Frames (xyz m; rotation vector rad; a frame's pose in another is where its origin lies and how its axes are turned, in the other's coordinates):
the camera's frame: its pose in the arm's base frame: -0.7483 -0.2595 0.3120 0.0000 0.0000 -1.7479
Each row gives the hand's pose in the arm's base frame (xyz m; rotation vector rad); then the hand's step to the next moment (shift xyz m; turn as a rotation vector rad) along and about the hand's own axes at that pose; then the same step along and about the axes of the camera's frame.
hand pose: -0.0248 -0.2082 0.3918 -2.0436 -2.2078 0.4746
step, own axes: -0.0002 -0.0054 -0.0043 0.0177 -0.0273 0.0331
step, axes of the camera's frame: 0.0005 -0.0039 0.0057 -0.0040 -0.0383 -0.0259
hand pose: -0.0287 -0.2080 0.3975 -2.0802 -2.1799 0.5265
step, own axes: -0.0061 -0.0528 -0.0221 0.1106 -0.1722 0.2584
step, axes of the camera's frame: 0.0103 -0.0423 0.0377 -0.0123 -0.2540 -0.2097
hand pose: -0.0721 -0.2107 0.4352 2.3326 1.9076 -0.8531
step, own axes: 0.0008 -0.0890 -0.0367 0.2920 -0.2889 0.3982
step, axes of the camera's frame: -0.0239 -0.0716 0.0598 -0.1317 -0.4199 -0.3656
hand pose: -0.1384 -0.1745 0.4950 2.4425 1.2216 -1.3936
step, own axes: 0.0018 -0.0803 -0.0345 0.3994 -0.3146 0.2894
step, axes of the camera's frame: -0.0640 -0.0412 0.0430 -0.2728 -0.3565 -0.3752
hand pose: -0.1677 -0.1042 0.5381 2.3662 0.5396 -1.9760
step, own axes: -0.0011 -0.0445 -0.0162 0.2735 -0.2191 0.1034
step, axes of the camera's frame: -0.0451 -0.0047 0.0136 -0.2271 -0.1606 -0.2369
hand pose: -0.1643 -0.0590 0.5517 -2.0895 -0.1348 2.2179
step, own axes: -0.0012 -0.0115 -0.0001 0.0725 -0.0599 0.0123
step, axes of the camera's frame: -0.0111 -0.0017 0.0026 -0.0647 -0.0280 -0.0635
